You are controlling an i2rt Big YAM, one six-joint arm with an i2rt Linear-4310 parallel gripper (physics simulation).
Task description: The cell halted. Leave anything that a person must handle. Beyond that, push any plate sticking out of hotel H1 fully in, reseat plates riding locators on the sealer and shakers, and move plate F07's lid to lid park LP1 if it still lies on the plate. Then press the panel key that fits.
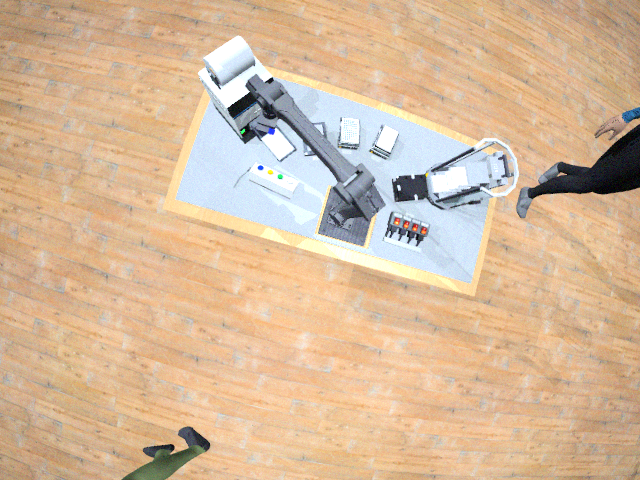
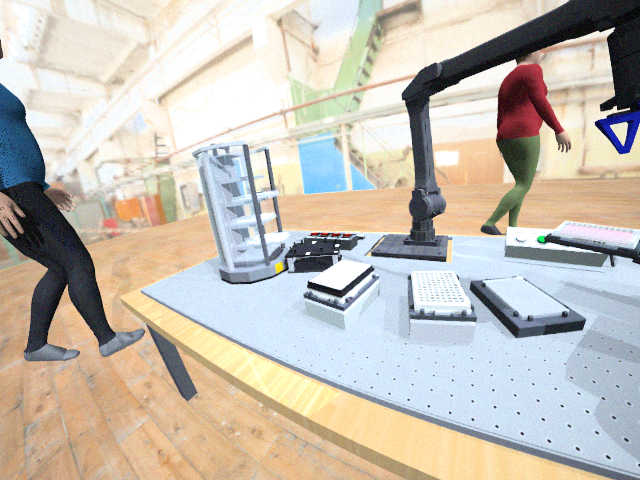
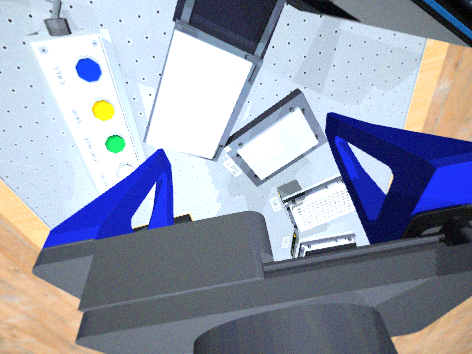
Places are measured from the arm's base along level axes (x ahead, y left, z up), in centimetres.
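Where they show: gripper, between the fingertips: [image 1: 269, 120] [image 3: 244, 139]; arm's base, origin of its link: [image 1: 340, 217] [image 2: 422, 242].
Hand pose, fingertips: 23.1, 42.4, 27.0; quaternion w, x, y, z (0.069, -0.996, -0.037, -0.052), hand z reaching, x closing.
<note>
Each offset is from my fingertips to the top centre of the thing, as dx, dy, dz. "*": to the spot under its first point.
My gripper [image 3: 244, 139] is open and empty, high above the sealer's front tray. The sealer {+11.7, +18.4, +17.5} [image 1: 227, 77] stands at the table's far left corner; a plate {-2.6, -3.6, -14.9} [image 1: 279, 144] [image 2: 599, 233] [image 3: 197, 92] lies on its tray. A dark block {+9.9, -17.8, -24.8} [image 2: 550, 326] [image 3: 312, 117] beside it, seemingly LP1, has a pale flat top. One shaker bears a white welled plate {+18.1, -32.7, -21.2} [image 1: 349, 129] [image 2: 439, 290] [image 3: 322, 205]. The other bears a plate {+20.7, -51.0, -19.9} [image 1: 386, 138] [image 2: 341, 276] with a white top and black rim, seemingly tilted. Hotel H1 {* +23.4, -93.1, -4.0} [image 2: 206, 206] holds stacked plates; protrusion is unclear. The key panel {-17.3, -6.4, -19.7} [image 1: 273, 183] [image 2: 547, 254] shows blue, yellow, green and white keys.
A black block {+3.1, -71.0, -20.5} [image 1: 410, 187] [image 2: 312, 255] adjoins the hotel. A unit with red lights [image 1: 408, 227] [image 2: 333, 237] stands near the arm base. A person in blue [image 2: 20, 139] stands close to the table's hotel end; another in red [image 2: 522, 103] is beyond the table.
</note>
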